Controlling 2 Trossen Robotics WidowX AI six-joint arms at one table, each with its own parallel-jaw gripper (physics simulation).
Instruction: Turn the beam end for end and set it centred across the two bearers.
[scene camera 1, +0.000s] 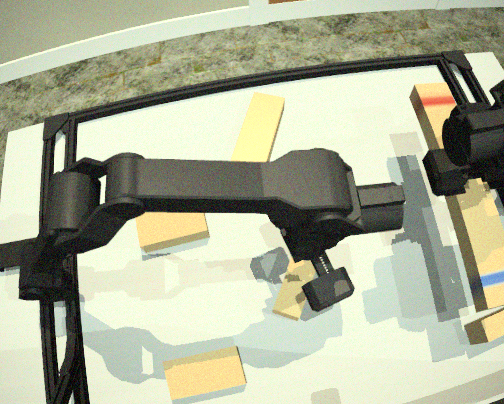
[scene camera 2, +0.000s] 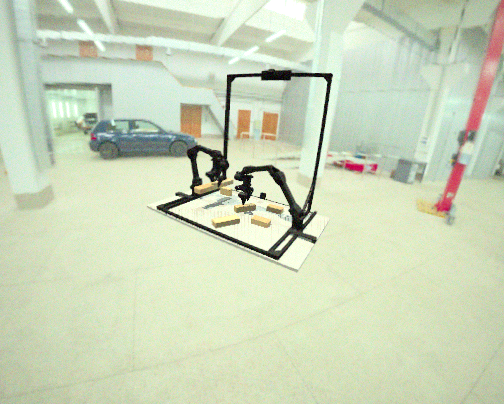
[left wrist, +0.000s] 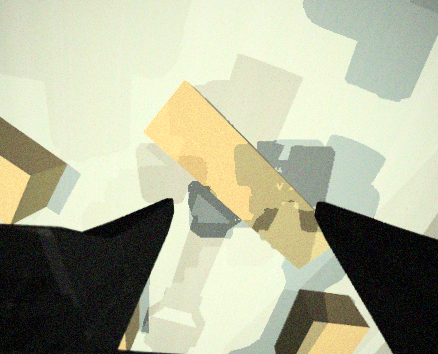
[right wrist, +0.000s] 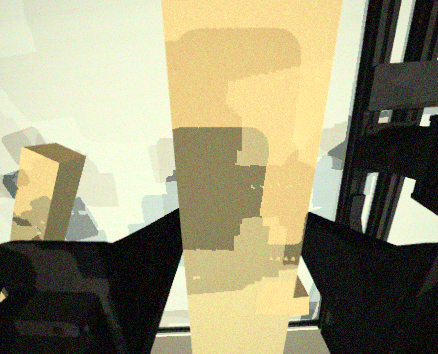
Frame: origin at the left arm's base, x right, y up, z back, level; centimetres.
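Seen in the pictures: left gripper, fingertip midpoint: (scene camera 1: 301, 258) (scene camera 2: 245, 202) (left wrist: 244, 206) (right wrist: 7, 214); right gripper, fingertip midpoint: (scene camera 1: 463, 190) (scene camera 2: 215, 186) (right wrist: 237, 211); left arm's base, link origin: (scene camera 1: 56, 284) (scene camera 2: 296, 227); right arm's base, link origin: (scene camera 2: 195, 194) (right wrist: 385, 147).
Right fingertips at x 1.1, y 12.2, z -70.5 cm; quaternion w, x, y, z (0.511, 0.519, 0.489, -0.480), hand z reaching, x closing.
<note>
Offsets run from my right fingertips to a thing's middle. Level surfaces: height alone.
The beam {dz +0.0, dx -0.3, dy +0.8 cm} (scene camera 1: 428, 106) (scene camera 2: 207, 187) (right wrist: 242, 105) is a long wooden bar with a red stripe near its far end. My right gripper (scene camera 1: 444, 170) (scene camera 2: 218, 178) (right wrist: 237, 211) is shut on it and holds it above the table at the right edge of scene camera 1. My left gripper (scene camera 1: 312, 274) (scene camera 2: 245, 196) (left wrist: 244, 206) is open and empty. It hangs just above a plain long plank (scene camera 1: 258, 128) (left wrist: 200, 140) that lies slanted in the middle. Two short wooden blocks {dz +47.2, dx -8.4, dy -12.2 cm} (scene camera 1: 170, 230) {dz +45.4, dx +17.7, dy -12.2 cm} (scene camera 1: 204, 373) lie at the left.
The left arm (scene camera 1: 210, 180) stretches across the table {dy -14.1 cm} (scene camera 1: 338, 104) and covers the plank's middle. A black frame (scene camera 1: 250, 80) rims the table. More blocks show in the left wrist view (left wrist: 333, 326) and the right wrist view (right wrist: 59, 189).
</note>
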